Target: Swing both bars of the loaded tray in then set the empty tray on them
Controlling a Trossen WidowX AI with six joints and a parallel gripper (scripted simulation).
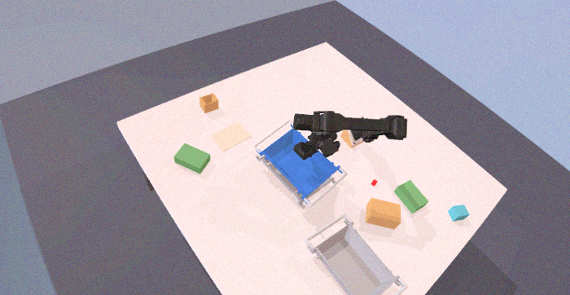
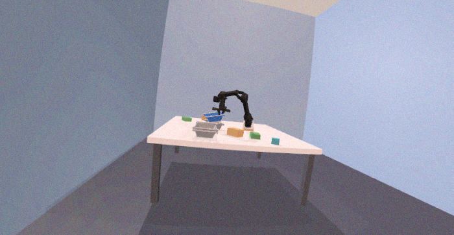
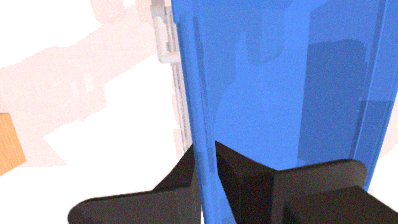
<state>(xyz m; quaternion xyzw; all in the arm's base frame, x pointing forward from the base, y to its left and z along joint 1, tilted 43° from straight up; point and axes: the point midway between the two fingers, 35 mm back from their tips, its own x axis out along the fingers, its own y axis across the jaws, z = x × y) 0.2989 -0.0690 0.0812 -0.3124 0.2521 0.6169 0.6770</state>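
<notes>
Now: the blue tray 70 mm ahead of my gripper tip and 20 mm above it. Round my gripper tip: cyan cube: 540 mm to the left, 390 mm behind, 80 mm below; then flat sheet: 320 mm to the right, 160 mm ahead, 100 mm below; then orange box: 340 mm to the left, 110 mm behind, 80 mm below.
</notes>
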